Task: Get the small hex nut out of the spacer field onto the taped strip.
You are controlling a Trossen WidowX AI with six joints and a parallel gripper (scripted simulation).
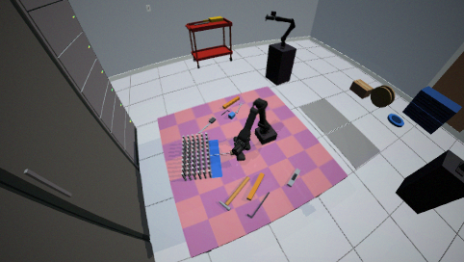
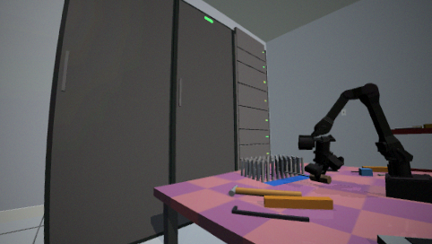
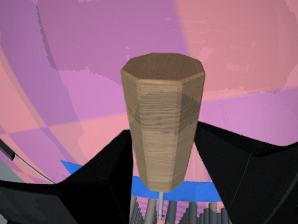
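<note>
Now: gripper tip 160 mm short of the blue taped strip, 60 mm to the left of it and 40 mm above it. Also, from my gripper tip: thin-shafted pick (100 mm ahead, 40 mm to the right); then grey block (260 mm behind, 410 mm to the left, 20 mm below); then blue cube (190 mm behind, 390 mm to the right, 20 mm below).
</note>
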